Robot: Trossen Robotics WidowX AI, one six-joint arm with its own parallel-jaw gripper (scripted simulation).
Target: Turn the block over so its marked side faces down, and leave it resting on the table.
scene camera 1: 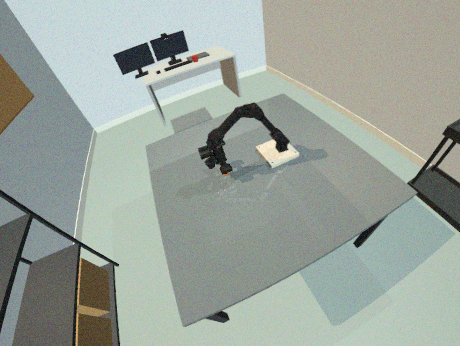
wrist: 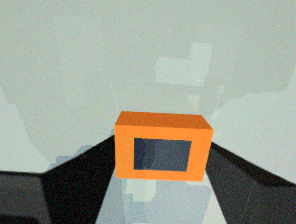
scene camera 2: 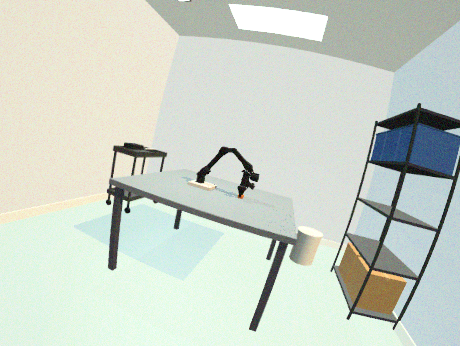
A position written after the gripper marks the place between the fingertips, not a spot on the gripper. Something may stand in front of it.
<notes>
The gripper (wrist: 160, 142) carries an orange block.
</notes>
